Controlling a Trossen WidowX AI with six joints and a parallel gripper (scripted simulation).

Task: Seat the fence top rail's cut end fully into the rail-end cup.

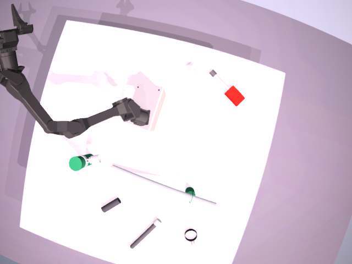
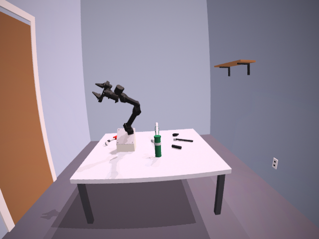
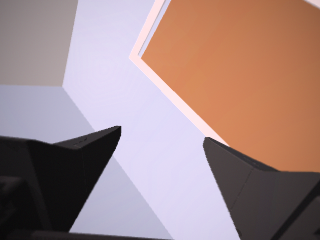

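Now: the white rail-end cup 490 mm ahead of my gripper tip, 210 mm to the left of it and 550 mm below it. From my gripper tip the other things lie so: red-headed tool (40 mm ahead, 790 mm to the left, 670 mm below); green loop cap (600 mm ahead, 680 mm to the left, 580 mm below); short dark tube (740 mm ahead, 290 mm to the left, 670 mm below).
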